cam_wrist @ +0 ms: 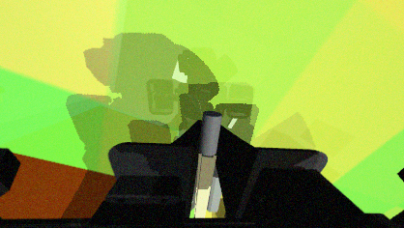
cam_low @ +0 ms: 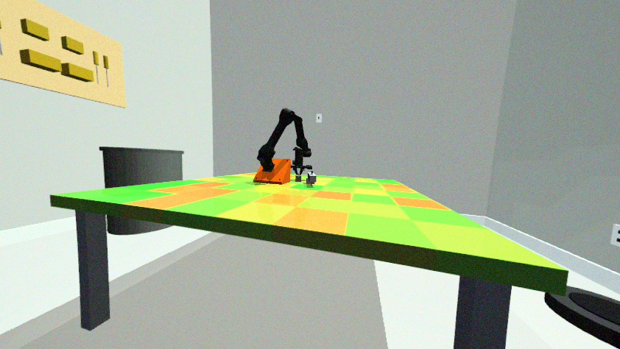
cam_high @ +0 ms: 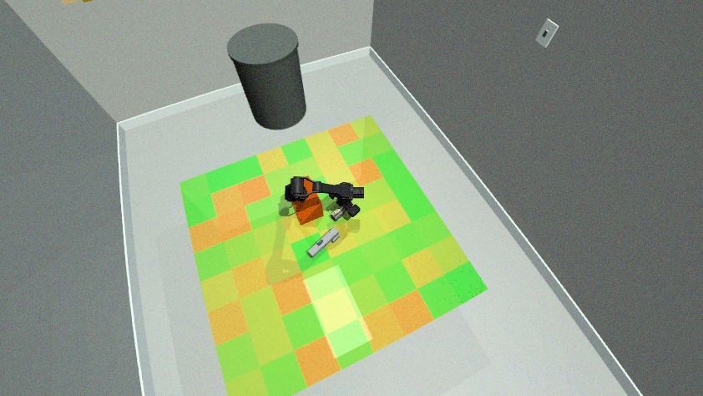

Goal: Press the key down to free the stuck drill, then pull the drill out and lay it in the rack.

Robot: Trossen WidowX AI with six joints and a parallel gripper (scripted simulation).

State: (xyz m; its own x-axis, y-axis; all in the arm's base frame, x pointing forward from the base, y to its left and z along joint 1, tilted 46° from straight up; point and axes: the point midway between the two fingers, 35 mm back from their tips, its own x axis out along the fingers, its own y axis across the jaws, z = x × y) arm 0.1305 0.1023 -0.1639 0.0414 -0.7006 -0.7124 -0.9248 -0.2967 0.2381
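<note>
Now: the drill 10 mm ahead of my gripper tip, 40 mm to the right of it and 40 mm above it. From my gripper tip the other things lie so: light grey elongated block (150 mm ahead, 180 mm to the right, 30 mm above).
</note>
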